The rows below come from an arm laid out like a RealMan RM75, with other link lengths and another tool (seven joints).
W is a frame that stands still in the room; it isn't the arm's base.
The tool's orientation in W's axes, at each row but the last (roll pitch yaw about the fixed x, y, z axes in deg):
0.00 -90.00 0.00
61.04 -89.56 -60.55
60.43 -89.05 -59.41
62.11 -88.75 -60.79
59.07 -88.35 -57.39
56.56 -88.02 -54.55
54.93 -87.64 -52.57
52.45 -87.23 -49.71
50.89 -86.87 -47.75
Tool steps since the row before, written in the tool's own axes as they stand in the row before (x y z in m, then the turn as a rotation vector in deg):
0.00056 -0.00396 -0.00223 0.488 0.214 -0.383
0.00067 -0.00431 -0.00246 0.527 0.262 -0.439
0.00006 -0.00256 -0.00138 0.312 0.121 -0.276
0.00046 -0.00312 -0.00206 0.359 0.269 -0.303
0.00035 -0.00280 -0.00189 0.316 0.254 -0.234
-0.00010 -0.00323 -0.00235 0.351 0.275 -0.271
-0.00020 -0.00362 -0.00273 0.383 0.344 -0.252
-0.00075 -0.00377 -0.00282 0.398 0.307 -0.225
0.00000 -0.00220 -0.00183 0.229 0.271 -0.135
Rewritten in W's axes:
0.00223 -0.00396 0.00056 0.383 0.214 0.488
0.00250 -0.00429 0.00063 0.439 0.262 0.527
0.00143 -0.00254 0.00001 0.276 0.121 0.311
0.00214 -0.00308 0.00038 0.301 0.269 0.361
0.00198 -0.00275 0.00025 0.231 0.253 0.319
0.00246 -0.00314 -0.00024 0.268 0.274 0.354
0.00287 -0.00349 -0.00039 0.247 0.341 0.388
0.00297 -0.00360 -0.00098 0.223 0.303 0.403
0.00194 -0.00209 -0.00016 0.128 0.269 0.235

